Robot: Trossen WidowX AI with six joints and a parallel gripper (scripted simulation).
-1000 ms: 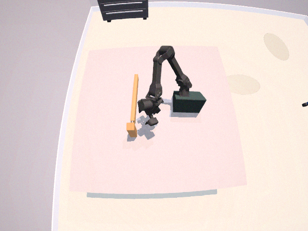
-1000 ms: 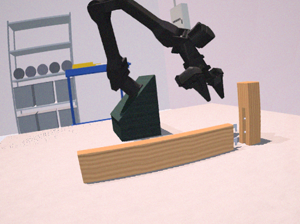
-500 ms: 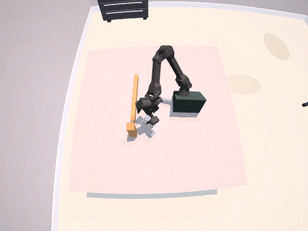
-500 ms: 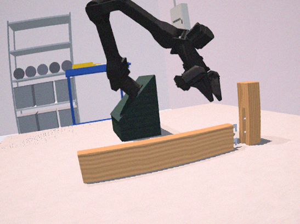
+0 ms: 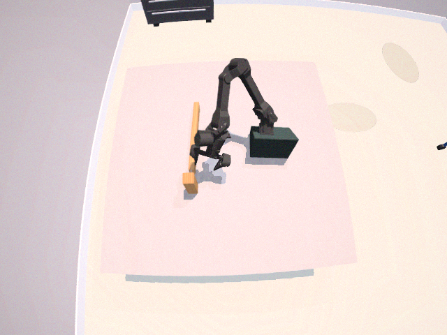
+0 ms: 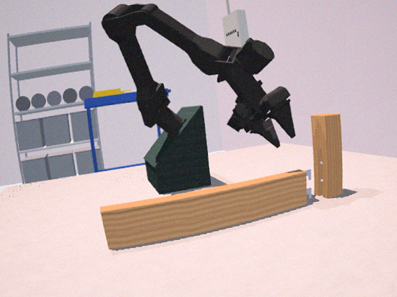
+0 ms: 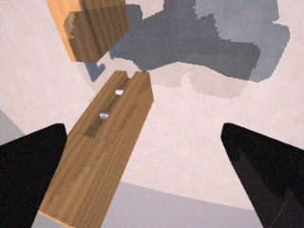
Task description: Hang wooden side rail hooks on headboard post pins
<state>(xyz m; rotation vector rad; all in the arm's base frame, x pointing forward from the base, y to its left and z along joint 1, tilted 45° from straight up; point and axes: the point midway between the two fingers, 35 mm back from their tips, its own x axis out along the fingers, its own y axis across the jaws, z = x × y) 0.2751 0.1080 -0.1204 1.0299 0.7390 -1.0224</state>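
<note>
My gripper tip is now 60 mm short of the headboard post, 70 mm to the right of it and 30 mm above it.
</note>
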